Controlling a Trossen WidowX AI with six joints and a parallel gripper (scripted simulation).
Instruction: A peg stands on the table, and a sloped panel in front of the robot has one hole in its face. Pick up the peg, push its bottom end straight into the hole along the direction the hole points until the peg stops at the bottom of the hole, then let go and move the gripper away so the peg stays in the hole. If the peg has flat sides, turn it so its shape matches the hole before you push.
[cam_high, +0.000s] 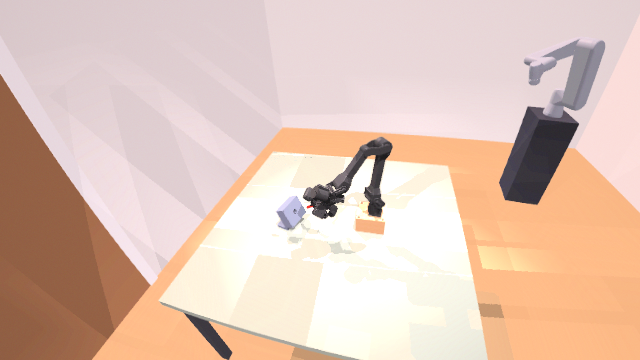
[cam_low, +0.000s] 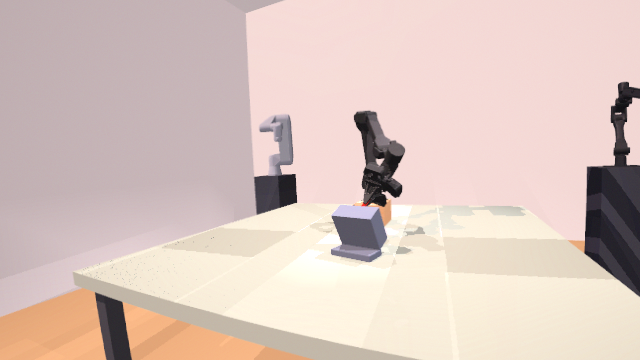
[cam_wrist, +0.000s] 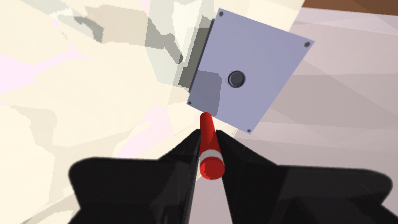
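My gripper tip is 110 mm short of the grey-blue sloped panel, 50 mm above it and 20 mm to the right of it. Round my gripper tip: red peg 10 mm behind, 10 mm above.
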